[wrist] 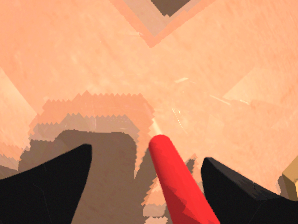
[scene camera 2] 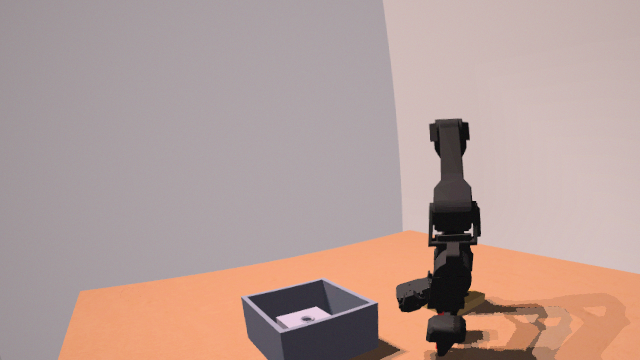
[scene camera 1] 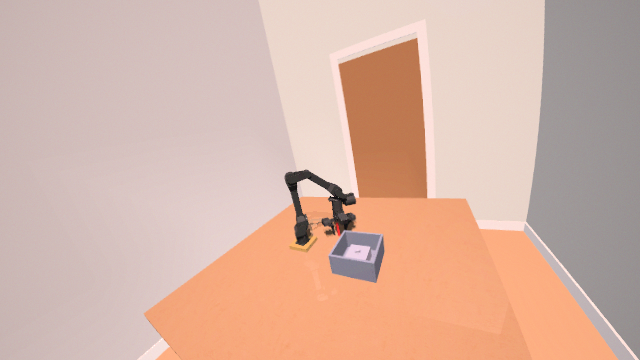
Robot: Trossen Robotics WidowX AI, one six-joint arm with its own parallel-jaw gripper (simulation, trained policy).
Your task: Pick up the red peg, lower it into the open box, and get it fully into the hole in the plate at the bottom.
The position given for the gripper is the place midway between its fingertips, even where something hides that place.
In view: the gripper point(wrist: 148, 159) and a grey box point(scene camera 1: 364, 270).
The wrist view does not show the grey box: it is out of frame.
